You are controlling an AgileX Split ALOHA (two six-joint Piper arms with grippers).
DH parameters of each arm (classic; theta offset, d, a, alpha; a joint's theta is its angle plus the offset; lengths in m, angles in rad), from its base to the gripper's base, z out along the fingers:
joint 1: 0 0.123 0 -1.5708
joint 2: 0.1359 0 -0.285 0
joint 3: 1.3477 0 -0.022 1.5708
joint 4: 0 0.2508 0 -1.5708
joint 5: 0 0 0.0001 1.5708
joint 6: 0 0.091 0 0
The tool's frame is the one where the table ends.
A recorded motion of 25 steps. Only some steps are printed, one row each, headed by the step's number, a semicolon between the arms.
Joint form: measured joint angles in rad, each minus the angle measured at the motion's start. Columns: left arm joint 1, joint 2, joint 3, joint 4, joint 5, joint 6; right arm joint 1, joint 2, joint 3, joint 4, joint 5, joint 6.
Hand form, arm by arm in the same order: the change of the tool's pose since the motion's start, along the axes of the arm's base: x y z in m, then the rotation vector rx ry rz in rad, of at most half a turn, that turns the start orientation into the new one. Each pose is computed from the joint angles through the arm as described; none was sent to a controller.
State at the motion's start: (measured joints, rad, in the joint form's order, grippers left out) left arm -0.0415 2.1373 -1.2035 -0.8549 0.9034 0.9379; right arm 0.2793 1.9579 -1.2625 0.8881 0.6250 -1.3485
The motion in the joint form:
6: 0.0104 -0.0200 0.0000 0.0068 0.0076 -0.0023; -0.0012 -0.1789 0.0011 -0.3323 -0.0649 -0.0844
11: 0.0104 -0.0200 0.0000 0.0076 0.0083 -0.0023; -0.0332 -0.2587 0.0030 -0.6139 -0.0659 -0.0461
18: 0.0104 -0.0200 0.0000 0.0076 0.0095 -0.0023; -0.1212 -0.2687 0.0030 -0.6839 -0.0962 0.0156
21: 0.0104 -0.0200 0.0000 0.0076 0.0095 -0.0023; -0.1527 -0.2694 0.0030 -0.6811 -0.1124 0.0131
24: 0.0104 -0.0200 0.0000 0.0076 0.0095 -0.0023; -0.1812 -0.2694 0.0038 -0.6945 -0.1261 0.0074
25: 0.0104 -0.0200 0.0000 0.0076 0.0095 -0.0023; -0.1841 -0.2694 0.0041 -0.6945 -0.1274 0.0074
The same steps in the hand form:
6: 0.0004 0.0038 0.0073 -0.0002 -0.0136 0.0034; -0.0108 -0.0200 0.0622 -0.2697 -0.3432 0.1923
11: 0.0003 0.0038 0.0073 -0.0001 -0.0132 0.0024; -0.0158 -0.0469 0.0870 -0.4846 -0.4583 0.2572
18: 0.0002 0.0038 0.0074 -0.0007 -0.0124 0.0018; -0.0070 -0.0825 0.0916 -0.5369 -0.4616 0.1400
21: 0.0002 0.0038 0.0074 -0.0007 -0.0124 0.0018; -0.0040 -0.0941 0.0928 -0.5437 -0.4687 0.1028
24: 0.0002 0.0038 0.0074 -0.0007 -0.0124 0.0018; -0.0017 -0.1054 0.0933 -0.5653 -0.4767 0.0811
25: 0.0002 0.0038 0.0074 -0.0007 -0.0124 0.0018; -0.0016 -0.1065 0.0933 -0.5661 -0.4767 0.0779

